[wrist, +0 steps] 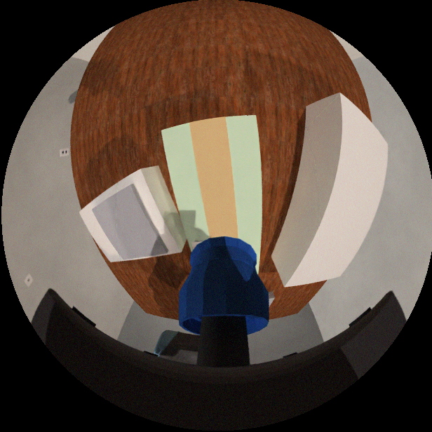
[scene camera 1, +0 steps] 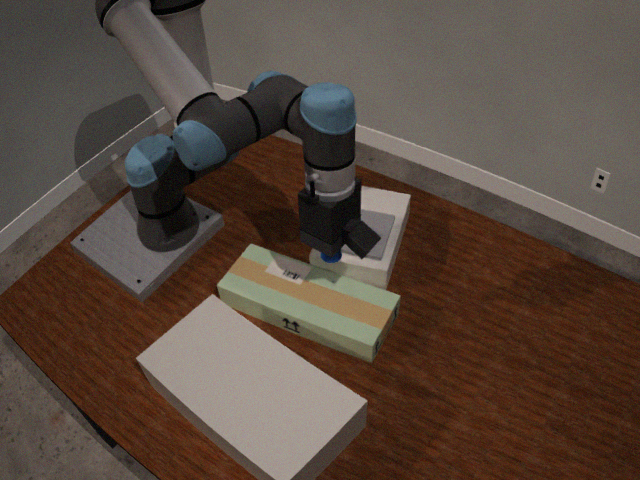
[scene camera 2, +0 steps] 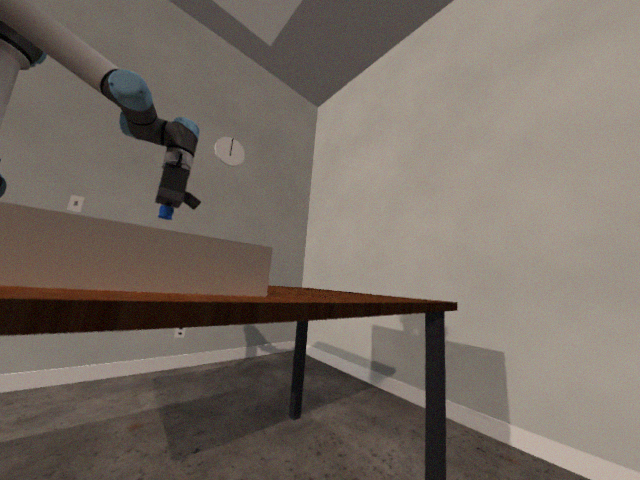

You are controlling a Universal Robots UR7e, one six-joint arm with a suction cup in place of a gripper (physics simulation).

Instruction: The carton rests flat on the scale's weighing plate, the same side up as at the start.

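Places are measured from the arm's base along level axes (x left, y back, z up), in millimetres.
Pixels of known places: hand, its tool point: (scene camera 2: 164, 217); arm's base, origin of its link: (scene camera 1: 168, 228).
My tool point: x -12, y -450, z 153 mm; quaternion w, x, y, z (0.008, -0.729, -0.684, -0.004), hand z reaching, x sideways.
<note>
For each thing: its top centre in the pictures, then the offset to it from my tool point. "pt": a spot on its surface instead. Level surfaces: height alone.
- long pale green carton, centre of its top: (scene camera 1: 306, 291) dx +1, dy +59, dz -129 mm
- white scale, a spot on its surface: (scene camera 1: 399, 204) pt dx +309, dy +14, dz -125 mm
- grey weighing plate, centre of its top: (scene camera 1: 358, 229) dx +177, dy +45, dz -108 mm
- large white box, centre of its top: (scene camera 1: 242, 381) (scene camera 2: 167, 237) dx -249, dy +21, dz -87 mm
- wooden table, height of its surface: dz -185 mm
A long pale green carton (scene camera 1: 310, 298) (wrist: 215, 175) with an orange tape band lies flat on the table, tape side up, its side arrows pointing up. It is beside the white scale (scene camera 1: 399, 204) (wrist: 163, 210), off the grey weighing plate (scene camera 1: 385, 229) (wrist: 125, 220). One scale corner is very near the carton's long side; whether they touch is unclear. My gripper (scene camera 1: 330, 257) (scene camera 2: 165, 213) (wrist: 223, 247), a blue suction cup, points down above the table with nothing on it, so it is open. Carton and scale do not show in scene camera 2.
A large white box (scene camera 1: 253, 387) (scene camera 2: 134, 258) (wrist: 355, 200) lies on the carton's other side, across a narrow strip of the wooden table (scene camera 1: 506, 335) (scene camera 2: 361, 298) (wrist: 215, 60). The arm's grey base plate (scene camera 1: 111, 248) is at the left in scene camera 1. Walls stand behind the table.
</note>
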